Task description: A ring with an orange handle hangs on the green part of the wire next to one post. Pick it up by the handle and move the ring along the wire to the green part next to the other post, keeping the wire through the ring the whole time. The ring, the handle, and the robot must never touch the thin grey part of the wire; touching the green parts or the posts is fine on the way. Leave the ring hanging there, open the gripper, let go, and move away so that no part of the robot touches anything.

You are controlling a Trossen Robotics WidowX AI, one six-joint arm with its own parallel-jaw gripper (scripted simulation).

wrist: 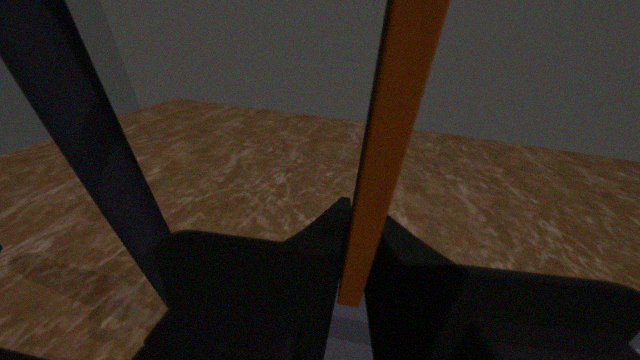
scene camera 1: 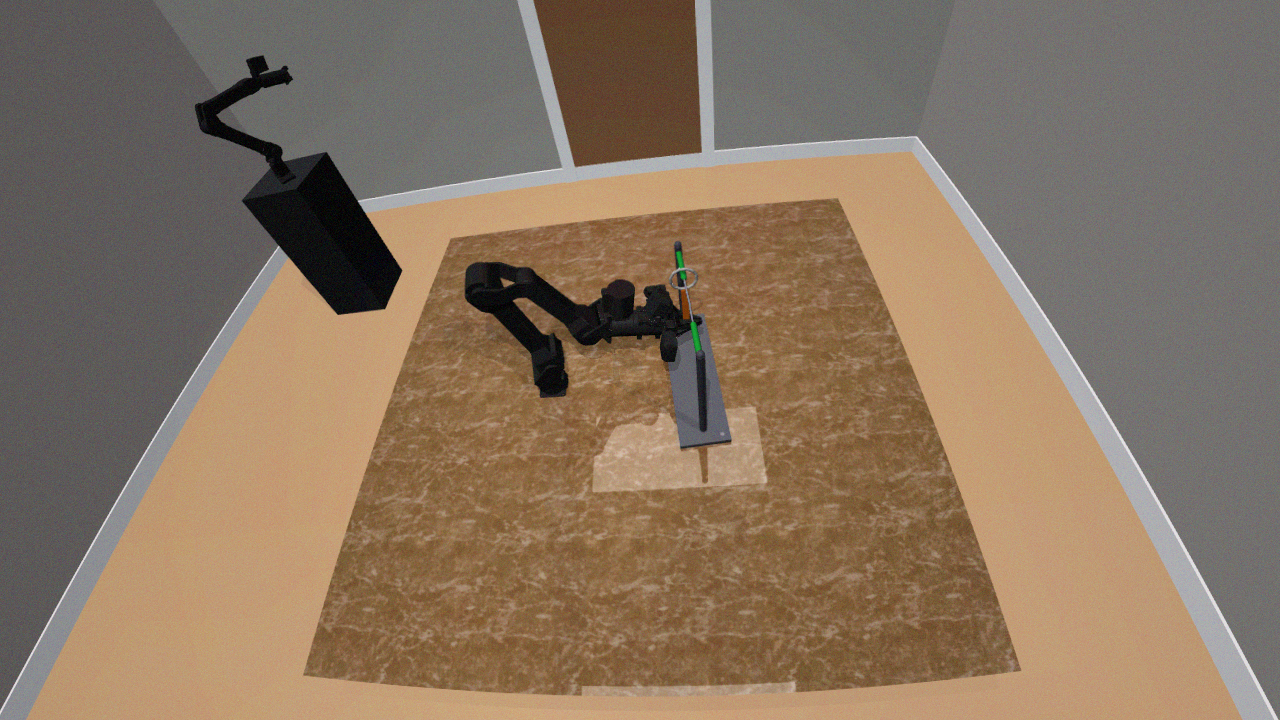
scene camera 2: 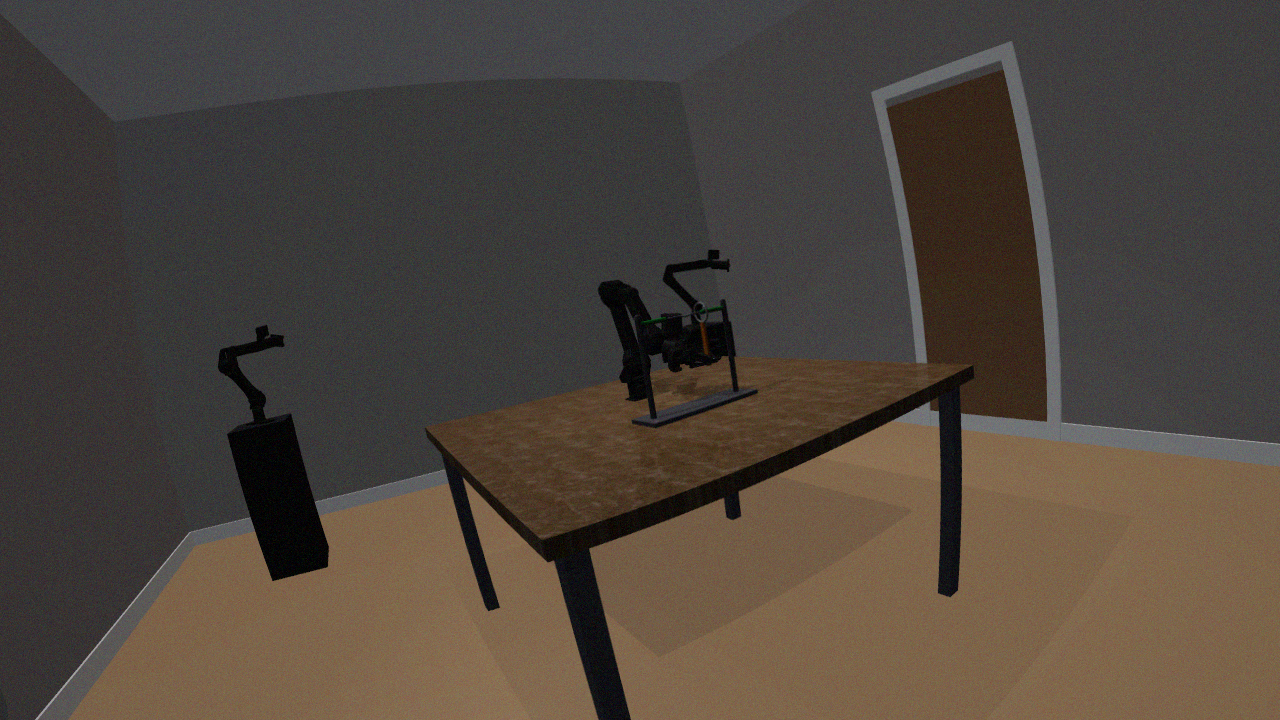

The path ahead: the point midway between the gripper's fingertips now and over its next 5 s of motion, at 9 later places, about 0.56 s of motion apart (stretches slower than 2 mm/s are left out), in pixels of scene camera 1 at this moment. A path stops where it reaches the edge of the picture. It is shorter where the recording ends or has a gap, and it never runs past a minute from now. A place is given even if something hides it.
My gripper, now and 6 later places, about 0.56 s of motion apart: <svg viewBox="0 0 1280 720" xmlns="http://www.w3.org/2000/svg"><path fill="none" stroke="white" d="M701 320L698 317L696 320L692 319L680 319L675 320L658 318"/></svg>
